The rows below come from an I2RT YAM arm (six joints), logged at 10 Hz.
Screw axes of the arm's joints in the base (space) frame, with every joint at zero. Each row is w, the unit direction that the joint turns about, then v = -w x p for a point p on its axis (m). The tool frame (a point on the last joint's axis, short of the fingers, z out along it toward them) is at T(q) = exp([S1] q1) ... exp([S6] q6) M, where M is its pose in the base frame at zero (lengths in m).
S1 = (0, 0, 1, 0.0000, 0.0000, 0.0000)
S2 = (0, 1, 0, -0.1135, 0.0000, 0.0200)
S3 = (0, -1, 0, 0.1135, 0.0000, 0.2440)
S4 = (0, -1, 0, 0.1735, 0.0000, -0.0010)
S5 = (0, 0, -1, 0.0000, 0.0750, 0.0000)
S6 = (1, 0, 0, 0.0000, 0.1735, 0.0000)
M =
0 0 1 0.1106
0 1 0 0.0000
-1 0 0 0.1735
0 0 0 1
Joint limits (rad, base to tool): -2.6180..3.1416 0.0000..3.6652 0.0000..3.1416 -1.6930..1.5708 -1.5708..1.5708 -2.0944..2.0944
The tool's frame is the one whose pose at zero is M.
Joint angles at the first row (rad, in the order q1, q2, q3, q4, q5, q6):
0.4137, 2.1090, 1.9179, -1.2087, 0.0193, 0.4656
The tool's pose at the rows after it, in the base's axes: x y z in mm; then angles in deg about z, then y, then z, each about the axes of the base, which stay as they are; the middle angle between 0 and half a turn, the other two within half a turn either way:
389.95, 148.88, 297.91, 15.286, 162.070, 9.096
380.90, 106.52, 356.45, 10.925, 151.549, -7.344
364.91, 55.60, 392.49, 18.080, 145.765, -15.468
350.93, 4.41, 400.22, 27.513, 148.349, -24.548
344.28, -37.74, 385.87, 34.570, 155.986, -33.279
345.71, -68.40, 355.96, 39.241, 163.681, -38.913
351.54, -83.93, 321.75, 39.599, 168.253, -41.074
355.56, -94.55, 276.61, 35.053, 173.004, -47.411
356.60, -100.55, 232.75, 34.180, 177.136, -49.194
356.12, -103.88, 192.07, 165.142, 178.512, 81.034
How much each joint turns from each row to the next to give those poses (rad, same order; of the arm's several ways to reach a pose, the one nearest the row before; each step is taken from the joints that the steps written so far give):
-0.0435, -0.0763, 0.0843, -0.0252, 0.0454, 0.0027
-0.0801, -0.1026, 0.0671, -0.0164, 0.1300, 0.0950
-0.1156, -0.0969, 0.0039, -0.0095, 0.0496, 0.1274
-0.1381, -0.0367, -0.0005, -0.0836, -0.0068, 0.1930
-0.1258, 0.0161, -0.0159, -0.0973, -0.0443, 0.1743
-0.0924, 0.0309, -0.0714, -0.0201, -0.0587, 0.1072
-0.0431, 0.0255, -0.1019, 0.0568, -0.0382, 0.0092
-0.0286, 0.0313, -0.1350, 0.0877, -0.0301, 0.0080
-0.0187, 0.0359, -0.1232, 0.0981, -0.0385, 0.0000
-0.0141, 0.0434, -0.1019, 0.1003, -0.0535, -0.0008

